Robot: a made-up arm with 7 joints. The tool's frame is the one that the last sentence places. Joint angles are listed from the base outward.
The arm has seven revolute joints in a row. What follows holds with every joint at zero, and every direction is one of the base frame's. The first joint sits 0.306 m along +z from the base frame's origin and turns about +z. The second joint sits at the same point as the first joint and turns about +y. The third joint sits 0.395 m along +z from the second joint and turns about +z. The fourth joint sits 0.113 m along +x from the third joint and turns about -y. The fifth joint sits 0.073 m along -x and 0.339 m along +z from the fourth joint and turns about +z. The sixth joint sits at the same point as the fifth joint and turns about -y. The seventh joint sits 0.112 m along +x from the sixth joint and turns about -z. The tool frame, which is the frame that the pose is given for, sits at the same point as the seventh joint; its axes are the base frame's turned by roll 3.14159, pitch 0 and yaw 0 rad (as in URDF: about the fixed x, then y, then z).
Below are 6 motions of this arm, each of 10 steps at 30 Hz.
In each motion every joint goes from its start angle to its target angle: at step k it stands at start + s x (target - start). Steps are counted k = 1, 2, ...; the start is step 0. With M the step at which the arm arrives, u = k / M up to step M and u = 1 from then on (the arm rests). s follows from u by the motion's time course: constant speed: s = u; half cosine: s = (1 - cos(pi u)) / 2; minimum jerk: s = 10 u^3 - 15 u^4 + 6 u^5.
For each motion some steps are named. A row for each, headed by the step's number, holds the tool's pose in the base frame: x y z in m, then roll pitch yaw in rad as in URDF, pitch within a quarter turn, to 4 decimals.
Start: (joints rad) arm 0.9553 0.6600 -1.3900 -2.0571 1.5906 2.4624 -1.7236
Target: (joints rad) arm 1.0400 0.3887 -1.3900 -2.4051 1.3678 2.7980 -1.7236
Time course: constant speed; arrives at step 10
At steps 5, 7, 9, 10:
5: 0.4610 -0.1783 0.5001 2.8141 -0.5778 0.3749
7: 0.4397 -0.1827 0.4929 2.8198 -0.5334 0.3464
9: 0.4192 -0.1855 0.4849 2.8245 -0.4872 0.3269
10: 0.4093 -0.1864 0.4807 2.8265 -0.4637 0.3204

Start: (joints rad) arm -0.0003 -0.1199 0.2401 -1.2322 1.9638 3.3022 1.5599
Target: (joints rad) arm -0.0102 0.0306 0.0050 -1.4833 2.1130 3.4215 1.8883
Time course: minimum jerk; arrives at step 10
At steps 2, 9, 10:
2: 0.3587 -0.0079 0.8746 0.8460 1.0008 0.9989
9: 0.4308 -0.0937 0.7336 1.6817 0.7147 1.4015
10: 0.4311 -0.0945 0.7323 1.6868 0.7113 1.4017

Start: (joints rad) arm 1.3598 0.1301 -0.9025 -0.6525 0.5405 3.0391 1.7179
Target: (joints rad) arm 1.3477 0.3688 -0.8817 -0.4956 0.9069 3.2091 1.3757
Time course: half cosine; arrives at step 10
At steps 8, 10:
8: 0.2280 0.2391 1.0081 -0.6972 0.2309 -0.5627
10: 0.2296 0.2504 1.0004 -0.6913 0.2222 -0.5615

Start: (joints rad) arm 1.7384 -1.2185 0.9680 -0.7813 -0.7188 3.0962 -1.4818
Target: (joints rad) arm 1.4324 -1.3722 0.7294 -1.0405 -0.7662 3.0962 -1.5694
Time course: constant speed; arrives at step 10
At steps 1, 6, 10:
1: -0.1539 -0.7027 0.6361 -0.6932 0.5503 2.9522
6: -0.2813 -0.6573 0.6338 -0.6770 0.4317 2.6304
10: -0.3661 -0.6044 0.6365 -0.6393 0.3397 2.3905

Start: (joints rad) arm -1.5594 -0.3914 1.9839 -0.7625 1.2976 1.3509 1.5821
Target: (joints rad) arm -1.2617 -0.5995 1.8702 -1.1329 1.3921 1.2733 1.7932
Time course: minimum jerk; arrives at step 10
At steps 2, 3, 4, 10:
2: 0.3285 0.4671 0.9363 -2.6038 0.7027 -0.3175
3: 0.3275 0.4890 0.9153 -2.6833 0.7324 -0.3681
4: 0.3237 0.5194 0.8838 -2.8070 0.7663 -0.4521
10: 0.2809 0.6234 0.7398 2.9132 0.7619 -0.8768

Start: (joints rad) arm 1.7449 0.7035 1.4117 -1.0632 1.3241 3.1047 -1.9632
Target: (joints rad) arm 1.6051 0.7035 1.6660 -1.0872 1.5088 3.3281 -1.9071
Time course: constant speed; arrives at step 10
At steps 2, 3, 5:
2: -0.4221 0.4720 0.7000 -0.4476 -1.2286 0.1953
3: -0.4173 0.4687 0.7029 -0.5338 -1.2103 0.2726
5: -0.4075 0.4616 0.7088 -0.6825 -1.1689 0.4050

